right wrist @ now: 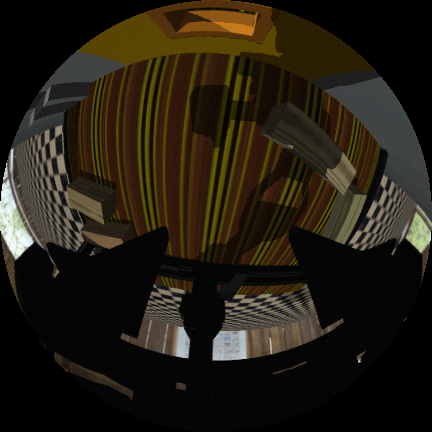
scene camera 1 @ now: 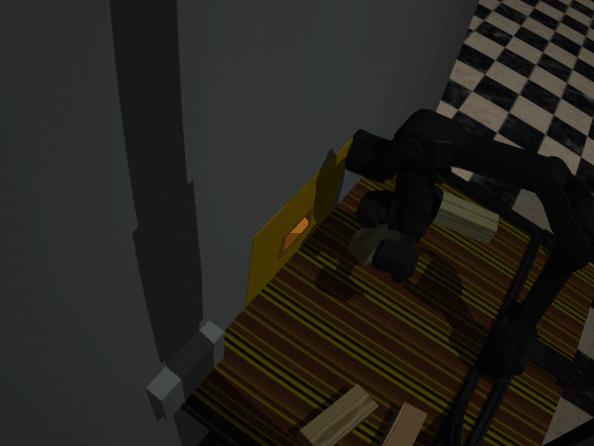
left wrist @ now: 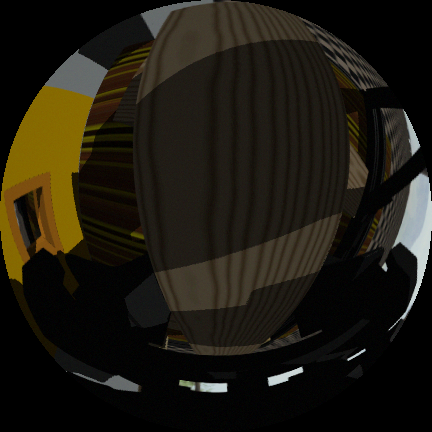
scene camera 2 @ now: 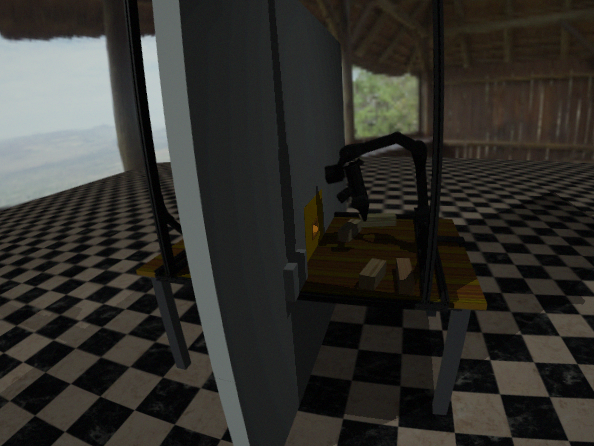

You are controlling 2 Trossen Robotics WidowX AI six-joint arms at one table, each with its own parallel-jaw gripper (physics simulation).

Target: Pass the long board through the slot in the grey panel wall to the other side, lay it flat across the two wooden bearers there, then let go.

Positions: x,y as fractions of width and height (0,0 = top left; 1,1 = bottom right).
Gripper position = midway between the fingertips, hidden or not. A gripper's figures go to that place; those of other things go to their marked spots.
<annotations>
My right gripper (right wrist: 0.53,0.54): 10 cm from the lens. A slot (right wrist: 0.59,0.07) is 17 cm from the lens.
</annotations>
